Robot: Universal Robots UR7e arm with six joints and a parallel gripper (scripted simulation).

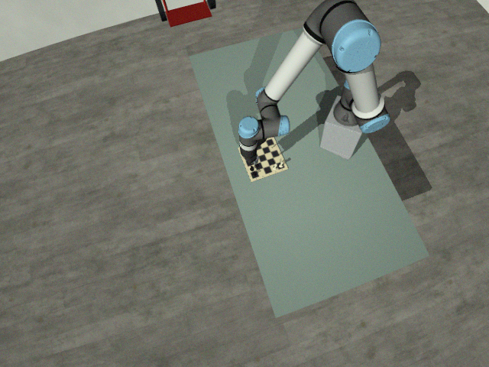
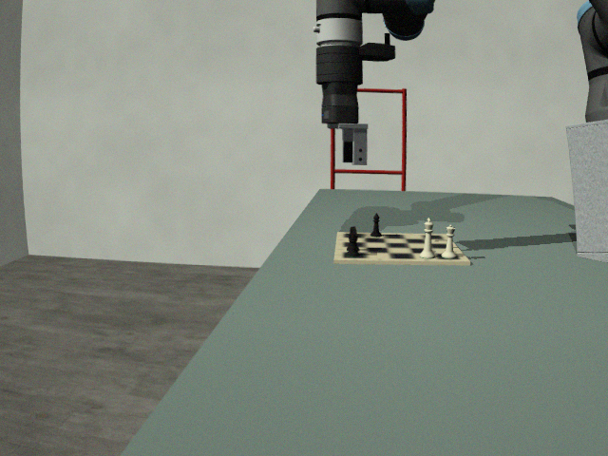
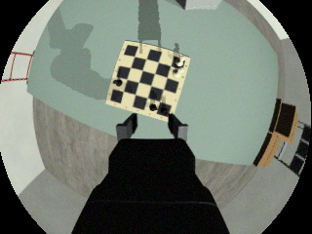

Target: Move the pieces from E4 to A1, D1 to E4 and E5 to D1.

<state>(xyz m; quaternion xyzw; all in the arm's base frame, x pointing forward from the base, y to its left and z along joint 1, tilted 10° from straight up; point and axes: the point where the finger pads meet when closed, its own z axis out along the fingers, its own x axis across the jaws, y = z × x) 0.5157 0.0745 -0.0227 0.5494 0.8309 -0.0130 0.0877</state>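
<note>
Now: hand 30 mm to the right of the dark piece and 150 mm above it. From my hand the other things lie so: white king: 120 mm behind, 20 mm to the left, 130 mm below; then white queen: 160 mm behind, 20 mm to the left, 140 mm below; then chessboard: 70 mm behind, 50 mm to the right, 160 mm below.
</note>
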